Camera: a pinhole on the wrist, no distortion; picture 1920 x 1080 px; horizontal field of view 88.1 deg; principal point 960.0 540.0 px. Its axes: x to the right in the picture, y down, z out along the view. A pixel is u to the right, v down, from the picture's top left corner.
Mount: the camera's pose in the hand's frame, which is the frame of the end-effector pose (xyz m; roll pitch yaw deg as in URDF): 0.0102 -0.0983 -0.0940 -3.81 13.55 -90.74
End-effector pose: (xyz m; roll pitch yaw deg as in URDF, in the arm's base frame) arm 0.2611 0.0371 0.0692 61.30 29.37 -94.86
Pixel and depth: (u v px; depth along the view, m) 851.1 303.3 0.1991
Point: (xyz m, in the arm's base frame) 0.1122 0.0991 0.0313
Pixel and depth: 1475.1 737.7 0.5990
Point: -0.3534 0.0838 -0.2542
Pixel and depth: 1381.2 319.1 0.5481
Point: -0.2830 0.2564 -0.0746
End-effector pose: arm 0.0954 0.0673 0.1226 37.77 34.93 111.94
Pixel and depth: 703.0 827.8 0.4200
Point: 0.2570 0.4008 0.2001
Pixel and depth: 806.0 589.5 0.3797
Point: 0.3058 0.2905 0.2123
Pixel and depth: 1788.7 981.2 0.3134
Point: 0.4684 0.2713 -0.0957
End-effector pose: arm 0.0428 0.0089 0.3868 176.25 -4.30 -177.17
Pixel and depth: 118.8 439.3 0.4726
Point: 0.0015 0.2170 -0.0608
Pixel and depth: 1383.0 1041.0 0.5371
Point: -0.2759 -0.4293 0.0270
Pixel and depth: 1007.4 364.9 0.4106
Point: 0.0647 -0.1838 0.0673
